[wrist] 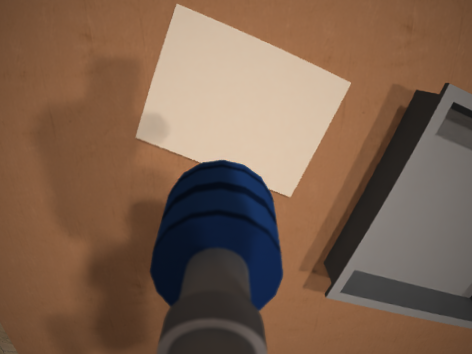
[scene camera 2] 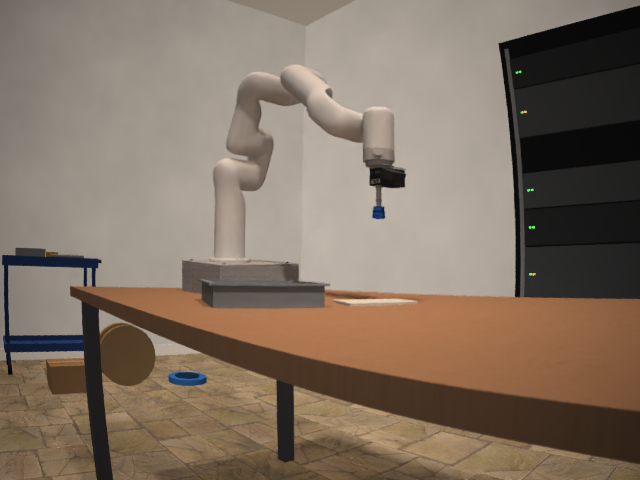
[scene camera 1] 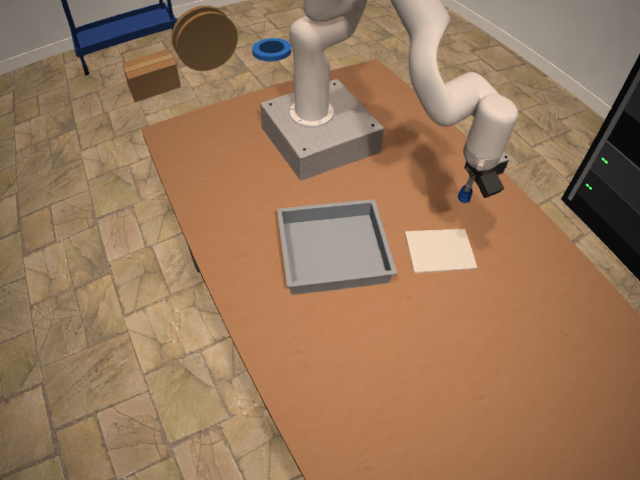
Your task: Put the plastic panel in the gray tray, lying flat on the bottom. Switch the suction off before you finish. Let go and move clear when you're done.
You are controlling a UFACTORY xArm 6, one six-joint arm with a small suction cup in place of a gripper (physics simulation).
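Places are measured from the arm's base along level axes (x ahead, y left, z up), in metres.
Pixels of known places: hand at its tool point: (wrist: pixel 220 210) (scene camera 2: pixel 378 218) (scene camera 1: pixel 463 197); arm's base at its link origin: (scene camera 2: pixel 229 261) (scene camera 1: pixel 311 113).
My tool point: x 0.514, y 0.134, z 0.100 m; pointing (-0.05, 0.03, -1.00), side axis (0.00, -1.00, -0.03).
Observation:
For each thing: its top centre in the pictures, then the offset to it from my tool point. Level surfaces: height alone.
- plastic panel at its top centre: (wrist: pixel 239 109) (scene camera 2: pixel 374 300) (scene camera 1: pixel 441 249) dx -0.004, dy -0.006, dz -0.190 m
- gray tray at its top centre: (scene camera 2: pixel 258 281) (scene camera 1: pixel 334 239) dx -0.107, dy -0.254, dz -0.146 m
- brown table at its surface level: dz -0.196 m
The plastic panel (scene camera 1: pixel 440 250) (scene camera 2: pixel 375 301) (wrist: pixel 240 100) is a thin cream rectangle lying flat on the table, beside the gray tray and apart from it. The gray tray (scene camera 1: pixel 341 283) (scene camera 2: pixel 263 296) (wrist: pixel 385 200) stands upright on the table; its bottom shows bare in scene camera 1. My gripper, a blue suction cup (scene camera 1: pixel 464 195) (scene camera 2: pixel 378 212) (wrist: pixel 220 172), points down and hangs well above the table with nothing on it. In the wrist view it overlaps the panel's near edge, and a small round shadow falls on one panel corner.
The gray base block (scene camera 1: pixel 336 162) (scene camera 2: pixel 201 276) of the arm stands behind the tray on the brown table (scene camera 1: pixel 413 372) (scene camera 2: pixel 465 351). A black server rack (scene camera 1: pixel 591 155) (scene camera 2: pixel 511 170) stands beyond the table's right side. A carton, a round brown object, a blue ring and a blue cart are off the table.

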